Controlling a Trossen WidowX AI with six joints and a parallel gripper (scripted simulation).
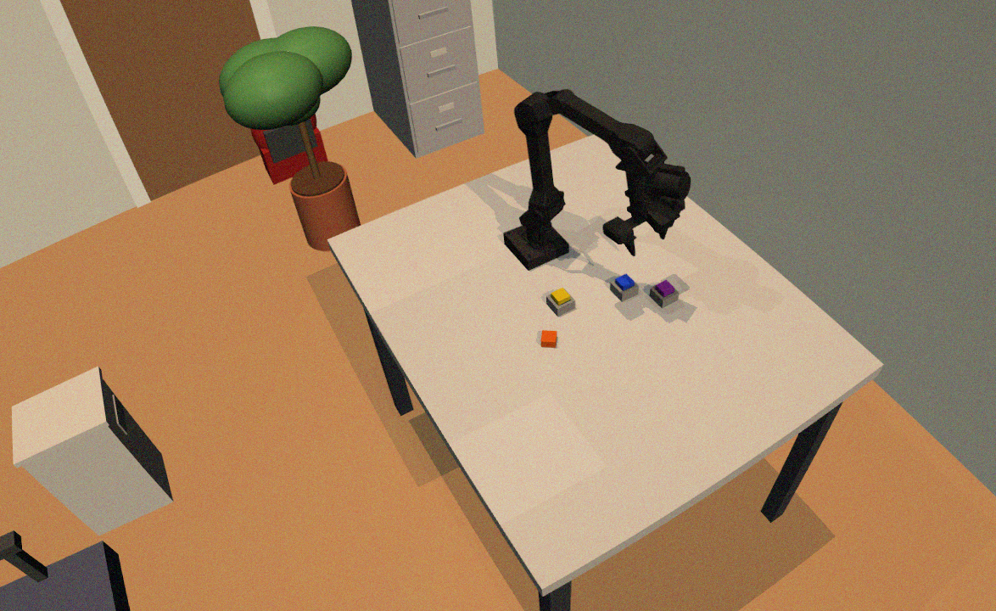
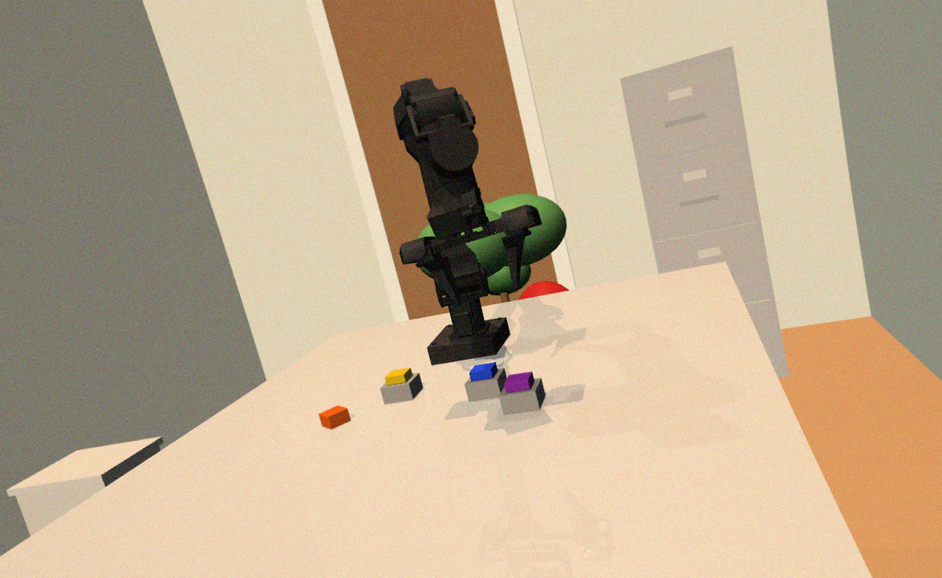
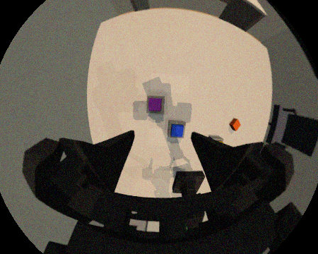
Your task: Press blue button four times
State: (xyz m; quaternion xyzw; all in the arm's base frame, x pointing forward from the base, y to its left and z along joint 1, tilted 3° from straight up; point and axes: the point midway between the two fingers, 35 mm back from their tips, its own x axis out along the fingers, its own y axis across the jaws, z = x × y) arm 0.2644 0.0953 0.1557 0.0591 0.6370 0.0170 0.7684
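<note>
The blue button lies 110 mm below my gripper tip, 40 mm to the right of it and 30 mm behind it. From my gripper tip the other things lie so: purple button 110 mm below, 40 mm ahead, 20 mm to the left; then orange block 270 mm to the right, 130 mm below, 10 mm behind; then yellow button 180 mm to the right, 110 mm below, 80 mm behind.
</note>
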